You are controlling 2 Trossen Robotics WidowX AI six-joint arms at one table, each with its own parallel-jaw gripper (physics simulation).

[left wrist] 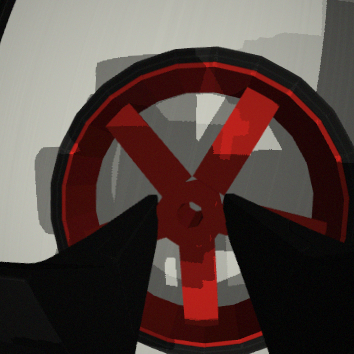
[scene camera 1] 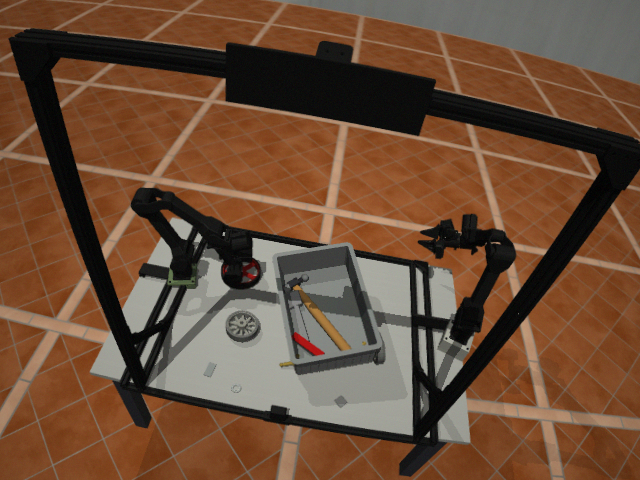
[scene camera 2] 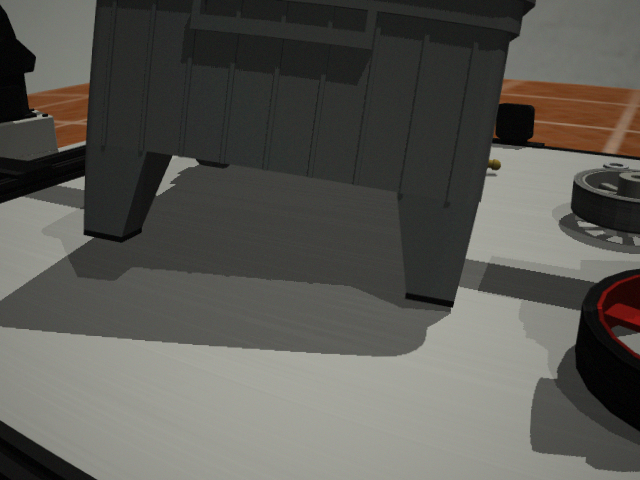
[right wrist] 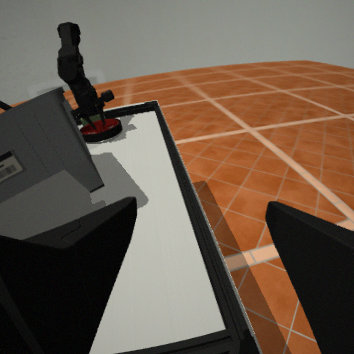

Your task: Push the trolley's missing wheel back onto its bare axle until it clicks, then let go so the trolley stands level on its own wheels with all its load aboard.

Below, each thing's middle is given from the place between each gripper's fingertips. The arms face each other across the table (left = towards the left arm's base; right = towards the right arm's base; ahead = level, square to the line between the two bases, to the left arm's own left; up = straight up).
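My left hand is 10 mm above the red-spoked wheel (scene camera 2: 600, 356). There is also the grey trolley tub (scene camera 2: 406, 103), which I find 80 mm above my left hand, 140 mm behind it and 340 mm to the right of it.
My right hand, meanwhile, is 28 cm to the right of the tub, 8 cm above it and 37 cm past it. Counting from my right hand, I see the wheel 17 cm below, 24 cm behind and 63 cm to the left of it.
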